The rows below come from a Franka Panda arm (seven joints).
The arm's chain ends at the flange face. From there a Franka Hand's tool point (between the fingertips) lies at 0.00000 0.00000 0.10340 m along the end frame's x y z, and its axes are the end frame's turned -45 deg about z.
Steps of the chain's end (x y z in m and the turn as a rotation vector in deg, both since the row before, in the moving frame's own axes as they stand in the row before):
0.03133 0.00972 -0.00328 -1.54 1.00 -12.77
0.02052 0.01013 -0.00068 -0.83 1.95 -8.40
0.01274 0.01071 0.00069 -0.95 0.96 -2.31
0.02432 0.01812 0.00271 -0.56 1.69 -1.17
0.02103 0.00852 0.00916 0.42 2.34 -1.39
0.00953 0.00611 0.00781 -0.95 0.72 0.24
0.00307 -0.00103 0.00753 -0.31 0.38 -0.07
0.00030 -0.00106 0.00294 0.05 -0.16 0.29
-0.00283 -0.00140 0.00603 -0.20 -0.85 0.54
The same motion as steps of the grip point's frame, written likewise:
0.01496 0.03232 -0.00333 -1.80 -0.38 -12.77
0.00903 0.02510 -0.00075 -1.97 0.79 -8.40
0.00150 0.01902 0.00066 -1.35 0.01 -2.31
0.00586 0.03287 0.00266 -1.59 0.80 -1.17
0.01240 0.02330 0.00907 -1.36 1.95 -1.39
0.00212 0.01319 0.00779 -1.18 -0.16 0.24
0.00299 0.00232 0.00753 -0.49 0.05 -0.07
0.00082 -0.00081 0.00294 0.15 -0.08 0.29
-0.00235 -0.00383 0.00602 0.46 -0.74 0.54

